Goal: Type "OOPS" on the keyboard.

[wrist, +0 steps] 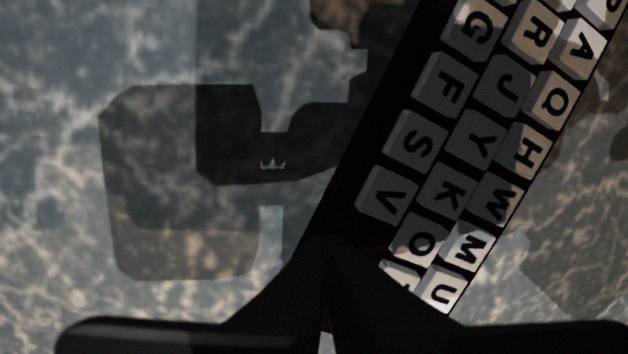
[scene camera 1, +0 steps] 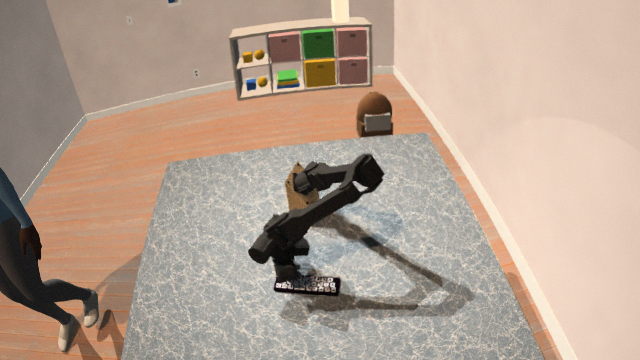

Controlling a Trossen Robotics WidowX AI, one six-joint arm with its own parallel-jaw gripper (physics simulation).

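Seen in the pictures: gripper, between the fingertips: (wrist: 324,247); arm's base, origin of its link: (scene camera 1: 299,184).
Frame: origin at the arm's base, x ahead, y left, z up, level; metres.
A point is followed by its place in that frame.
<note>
The black keyboard (scene camera 1: 330,293) @[x 0.375, y 0.074, z -0.126 m] (wrist: 365,150) @[x 0.296, y -0.024, z -0.125 m] with pale lettered keys lies flat, running diagonally in the wrist view. Its O key (wrist: 421,241) @[x 0.323, y -0.047, z -0.120 m] is partly shaded, right of the fingertips. The S key (wrist: 417,142) @[x 0.309, y -0.017, z -0.120 m] is in shadow farther up, above the V key. The P key (wrist: 602,11) @[x 0.357, y 0.041, z -0.120 m] is cut off at the top right. My gripper (wrist: 324,247) @[x 0.293, y -0.058, z -0.124 m] is shut and empty, its tips over the keyboard's dark margin below and left of V. I cannot tell whether they touch it. The fingers hide the keyboard's near end and part of the T key (wrist: 399,274) @[x 0.320, y -0.061, z -0.120 m].
The keyboard lies on a blue-grey marbled surface (scene camera 1: 210,300) @[x 0.390, y -0.311, z -0.136 m]. A brown wooden block (scene camera 1: 299,200) @[x 0.049, y -0.005, z -0.030 m] is behind the arm. A brown backpack (scene camera 1: 374,107) and a cubby shelf (scene camera 1: 300,23) stand farther back. A person (scene camera 1: 17,250) is at the left. Arm shadows fall across the keyboard and the surface.
</note>
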